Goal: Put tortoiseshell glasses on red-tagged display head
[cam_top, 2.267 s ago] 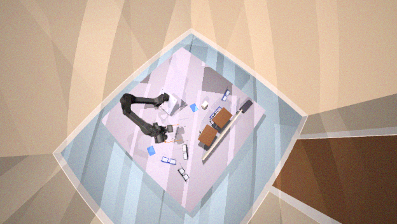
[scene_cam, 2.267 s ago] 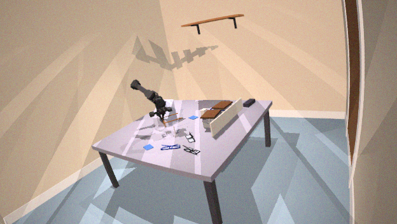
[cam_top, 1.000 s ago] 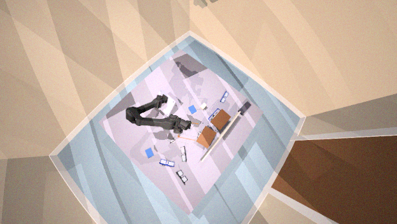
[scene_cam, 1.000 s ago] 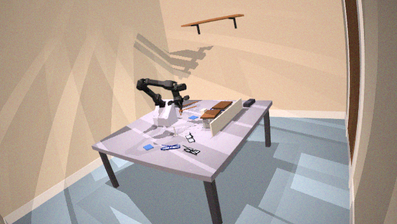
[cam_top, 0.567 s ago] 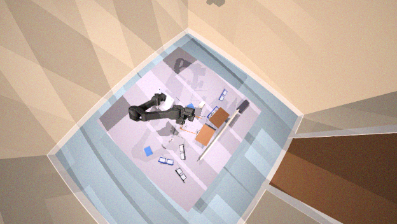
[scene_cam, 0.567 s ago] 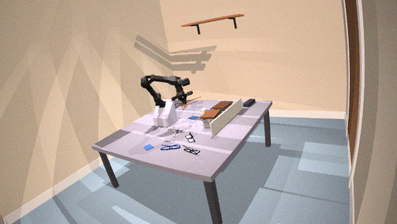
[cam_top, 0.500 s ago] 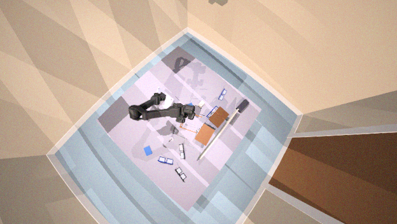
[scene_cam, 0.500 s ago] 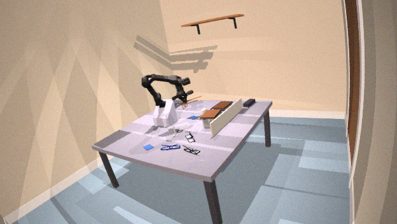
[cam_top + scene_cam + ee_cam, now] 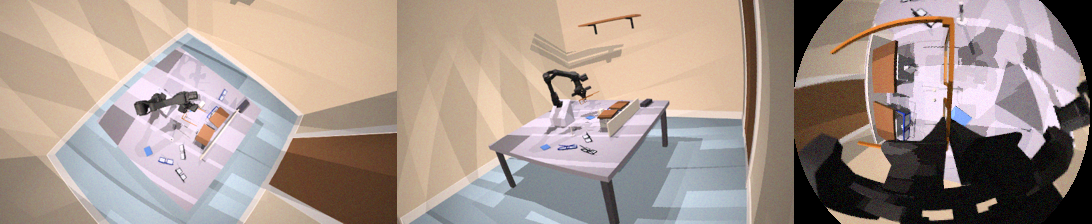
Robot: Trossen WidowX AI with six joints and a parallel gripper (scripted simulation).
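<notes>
Now: gripper tip 220 mm short of the display head, 140 mm above it and 90 mm to the left of it. From my gripper tip the other things lie so: long beige board: 350 mm ahead, 140 mm below, 10 mm to the left; then small stand: 300 mm to the right, 170 mm below, 10 mm ahead; then white cube: 170 mm below, 160 mm to the left, 50 mm ahead.
</notes>
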